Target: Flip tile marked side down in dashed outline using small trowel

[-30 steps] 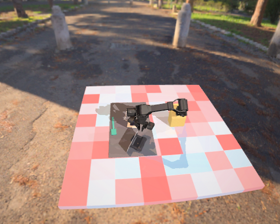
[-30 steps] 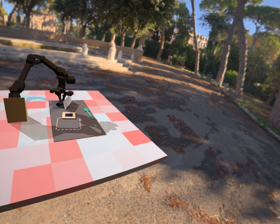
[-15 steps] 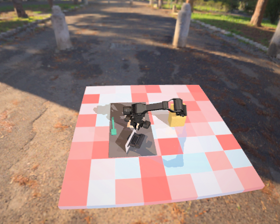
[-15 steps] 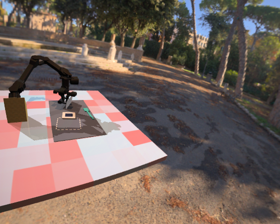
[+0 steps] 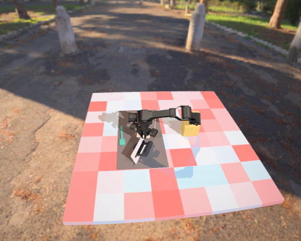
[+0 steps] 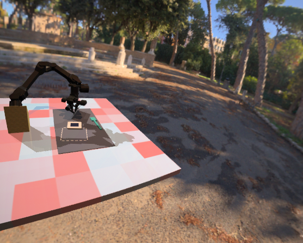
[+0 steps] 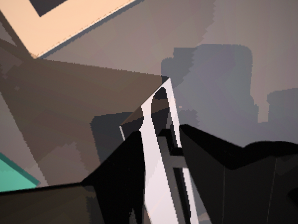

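Right now the small trowel is 1 cm ahead of my gripper tip, 11 cm to the left of it and 1 cm below it. Also, from my gripper tip: grey mat: 3 cm ahead, 10 cm to the right, 8 cm below; green trowel-shaped tool: 16 cm ahead, 7 cm to the right, 6 cm below; tan tile: 12 cm to the right, 6 cm below.
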